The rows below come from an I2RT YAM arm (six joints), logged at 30 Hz.
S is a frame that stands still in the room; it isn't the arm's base.
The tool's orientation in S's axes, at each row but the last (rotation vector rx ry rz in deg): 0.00 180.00 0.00; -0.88 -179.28 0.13; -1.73 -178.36 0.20; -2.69 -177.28 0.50; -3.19 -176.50 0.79; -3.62 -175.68 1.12; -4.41 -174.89 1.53; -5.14 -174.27 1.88; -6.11 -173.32 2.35
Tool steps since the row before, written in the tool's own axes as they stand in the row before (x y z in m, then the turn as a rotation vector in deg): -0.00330 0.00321 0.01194 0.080 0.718 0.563; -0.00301 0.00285 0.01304 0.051 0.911 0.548; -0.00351 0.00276 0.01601 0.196 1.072 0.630; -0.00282 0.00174 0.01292 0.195 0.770 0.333; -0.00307 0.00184 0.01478 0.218 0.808 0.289; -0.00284 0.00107 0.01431 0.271 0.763 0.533; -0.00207 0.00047 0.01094 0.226 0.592 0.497; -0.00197 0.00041 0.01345 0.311 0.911 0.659; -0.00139 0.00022 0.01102 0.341 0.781 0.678
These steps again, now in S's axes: 0.00330 0.00321 -0.01194 -0.080 0.718 -0.563; 0.00287 0.00280 -0.01308 -0.049 0.911 -0.549; 0.00311 0.00266 -0.01611 -0.193 1.074 -0.627; 0.00226 0.00159 -0.01305 -0.187 0.774 -0.328; 0.00223 0.00161 -0.01496 -0.206 0.813 -0.283; 0.00180 0.00079 -0.01450 -0.279 0.768 -0.522; 0.00112 0.00020 -0.01109 -0.239 0.595 -0.487; 0.00065 0.00004 -0.01358 -0.322 0.916 -0.648; 0.00012 -0.00013 -0.01111 -0.362 0.788 -0.659
